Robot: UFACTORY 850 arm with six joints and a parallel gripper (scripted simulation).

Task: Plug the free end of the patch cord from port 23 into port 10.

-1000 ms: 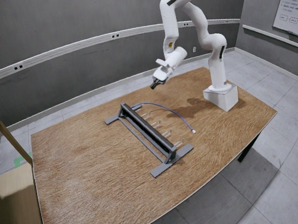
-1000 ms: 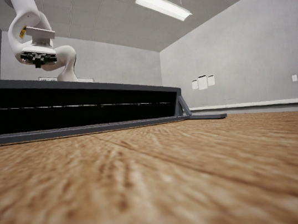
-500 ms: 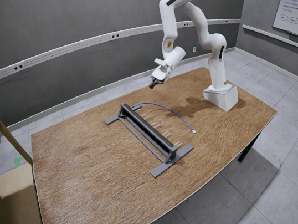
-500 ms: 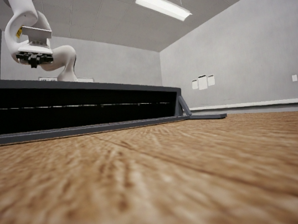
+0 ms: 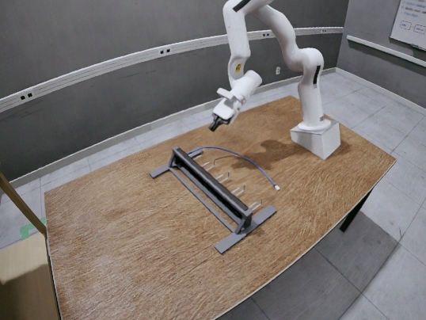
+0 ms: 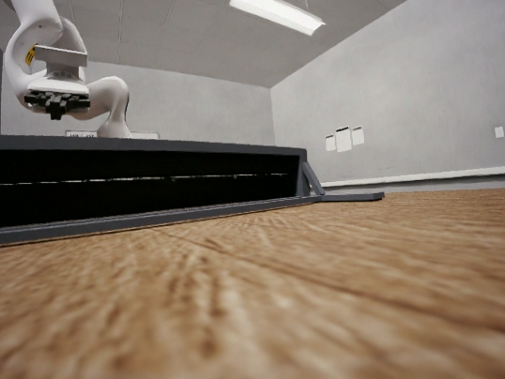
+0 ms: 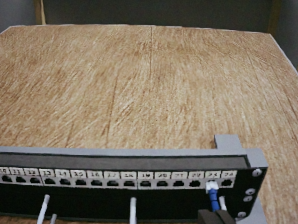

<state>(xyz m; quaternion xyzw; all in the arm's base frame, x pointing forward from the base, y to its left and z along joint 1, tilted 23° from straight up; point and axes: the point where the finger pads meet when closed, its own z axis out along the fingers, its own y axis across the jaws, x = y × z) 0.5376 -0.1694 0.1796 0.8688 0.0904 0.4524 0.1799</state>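
The plug is 33 cm to the left of my hand, 18 cm below it and 8 cm behind it.
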